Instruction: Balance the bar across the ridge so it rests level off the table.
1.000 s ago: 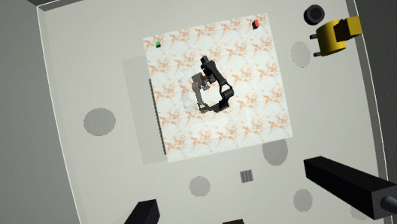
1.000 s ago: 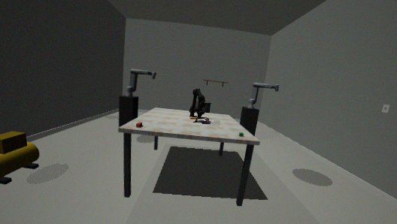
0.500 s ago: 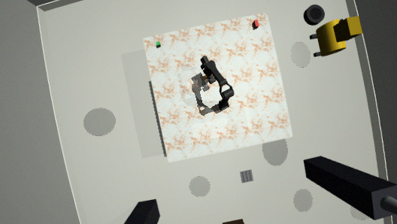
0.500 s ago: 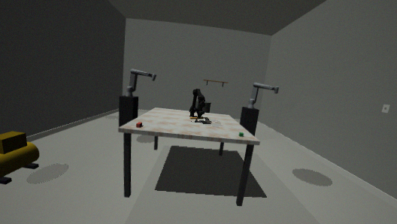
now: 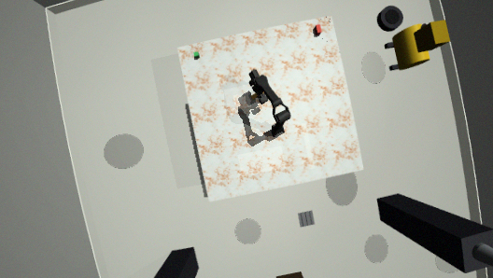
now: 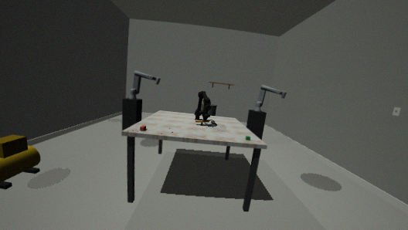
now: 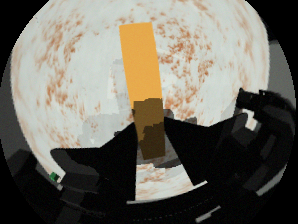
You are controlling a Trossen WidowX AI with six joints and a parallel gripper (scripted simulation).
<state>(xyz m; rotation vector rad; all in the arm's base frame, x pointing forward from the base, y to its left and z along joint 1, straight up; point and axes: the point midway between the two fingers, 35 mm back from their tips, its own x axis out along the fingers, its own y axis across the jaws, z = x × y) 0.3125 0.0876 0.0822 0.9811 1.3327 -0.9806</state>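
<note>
The orange bar is 10 mm ahead of my gripper tip and 30 mm to the right of it. Also, from my gripper tip: small green cube: 430 mm ahead, 410 mm to the left, 30 mm below; small red cube: 430 mm ahead, 590 mm to the right, 30 mm below.
</note>
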